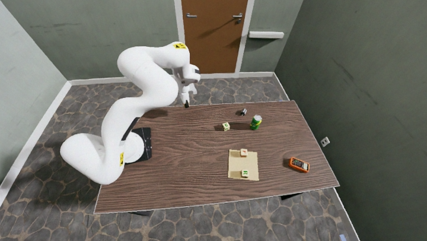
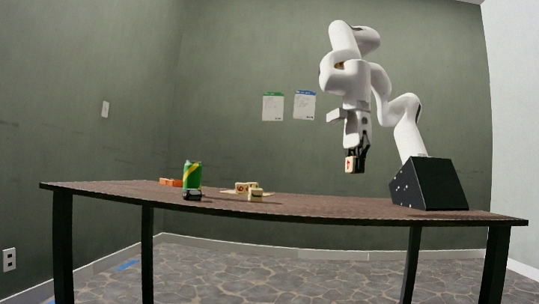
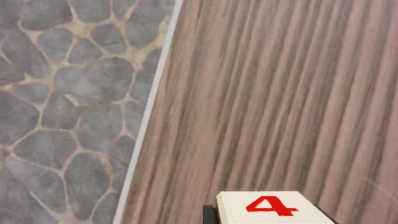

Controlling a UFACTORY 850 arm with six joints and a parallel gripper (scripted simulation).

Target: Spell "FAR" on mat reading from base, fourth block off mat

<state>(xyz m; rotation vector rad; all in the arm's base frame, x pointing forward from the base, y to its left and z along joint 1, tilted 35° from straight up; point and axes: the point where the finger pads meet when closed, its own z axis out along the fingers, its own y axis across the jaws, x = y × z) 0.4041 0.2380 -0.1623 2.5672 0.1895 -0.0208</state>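
The tan mat is 300 mm ahead of my hand, 510 mm to the right of it and 130 mm below it. The rest, counted from my hand: green can: 500 mm ahead, 240 mm to the right, 70 mm below; then dark object: 460 mm ahead, 100 mm to the right, 120 mm below.
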